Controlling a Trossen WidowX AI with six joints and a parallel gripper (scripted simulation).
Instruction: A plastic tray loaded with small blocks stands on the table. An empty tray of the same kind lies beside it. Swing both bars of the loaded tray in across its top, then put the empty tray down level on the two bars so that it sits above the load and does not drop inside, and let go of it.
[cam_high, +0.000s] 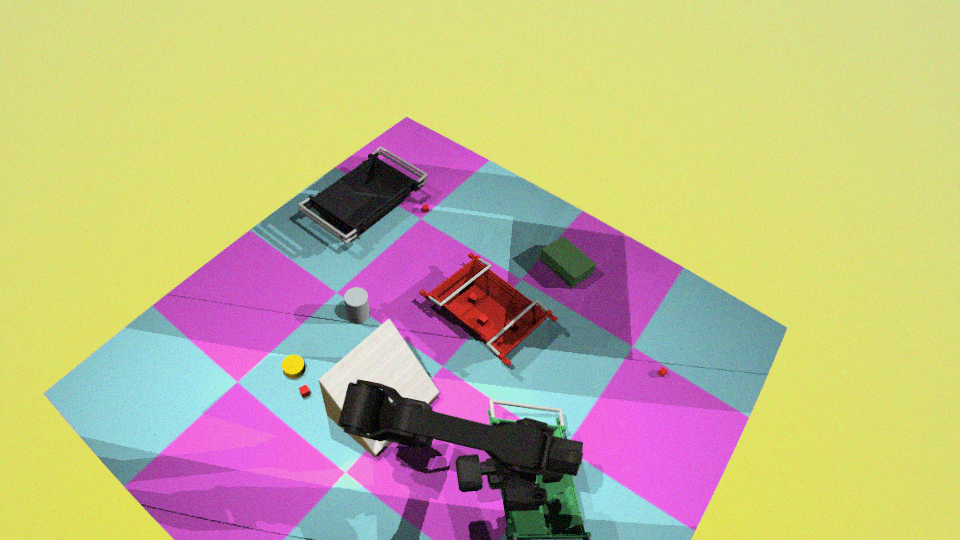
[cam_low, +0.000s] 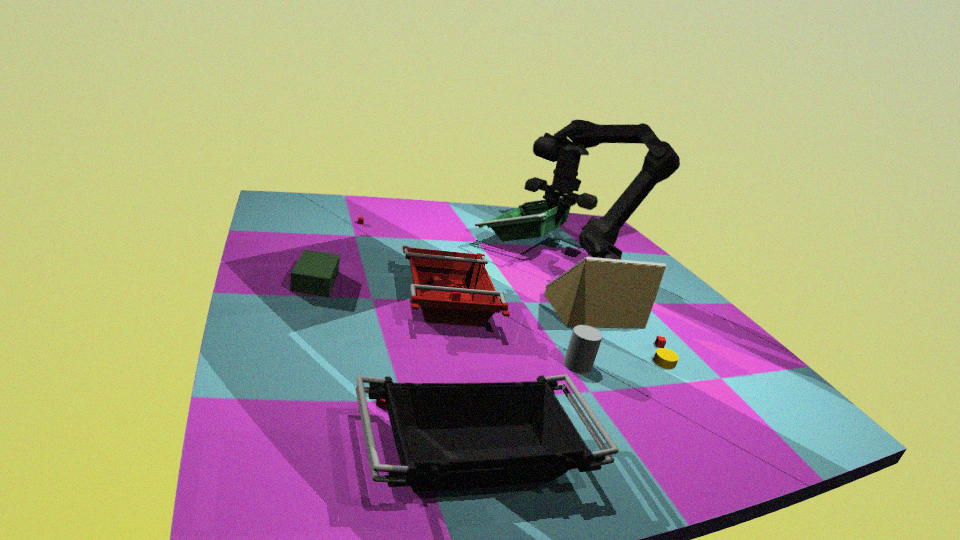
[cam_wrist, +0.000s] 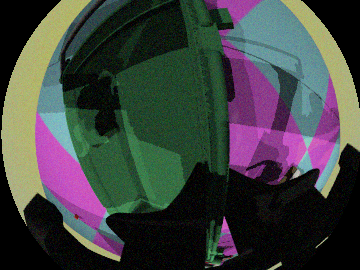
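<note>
Now: the green tray 5 cm to the right of my gripper tip and 5 cm ahead of it. From my gripper tip the other things lie so: green block (62 cm ahead, 20 cm to the left, 7 cm below); then grey cylinder (52 cm to the left, 17 cm ahead, 5 cm below); then yellow disc (53 cm to the left, 8 cm below, 3 cm behind).
</note>
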